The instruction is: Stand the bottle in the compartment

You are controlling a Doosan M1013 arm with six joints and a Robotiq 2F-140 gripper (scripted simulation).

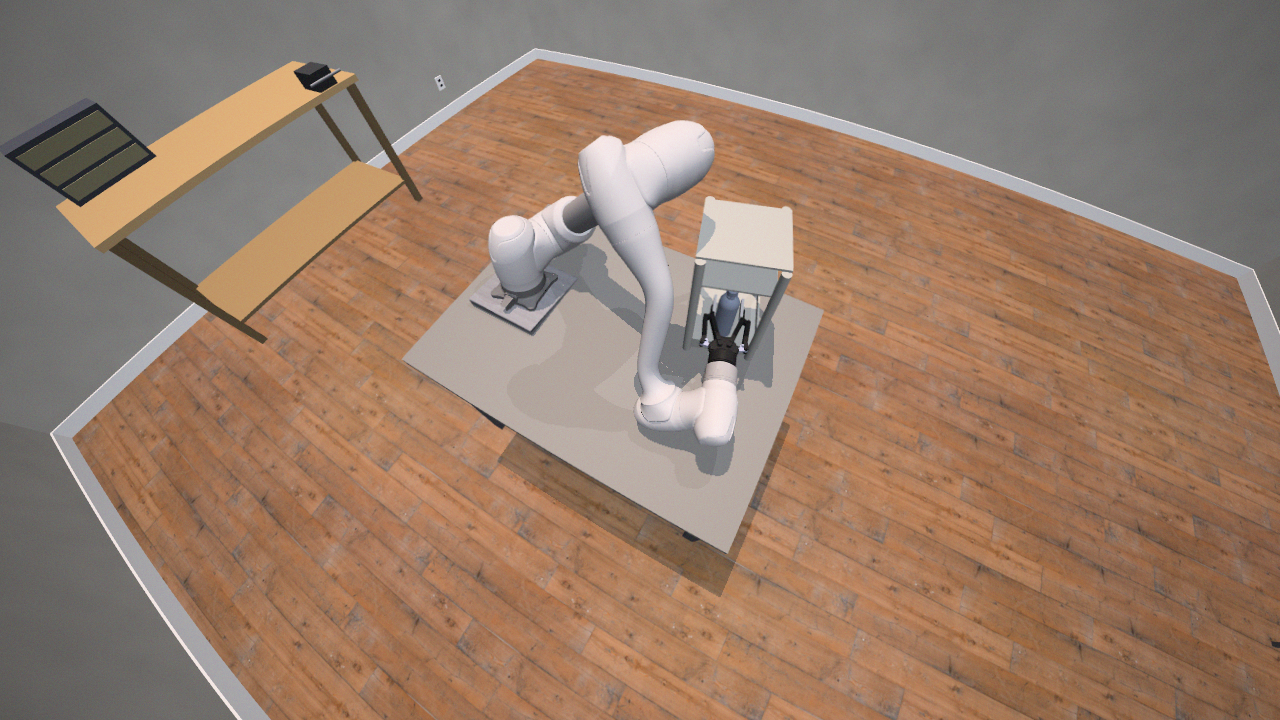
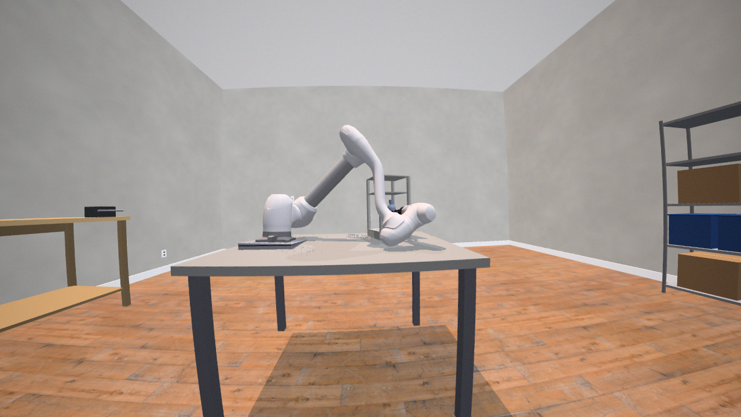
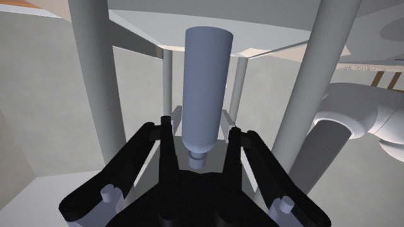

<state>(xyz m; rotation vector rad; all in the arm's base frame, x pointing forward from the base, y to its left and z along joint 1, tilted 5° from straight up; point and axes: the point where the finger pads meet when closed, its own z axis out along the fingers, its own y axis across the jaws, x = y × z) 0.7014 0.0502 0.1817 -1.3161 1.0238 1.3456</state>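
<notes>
The shelving unit is 1 cm behind my hand, 5 cm to the left of it and 4 cm above it.
</notes>
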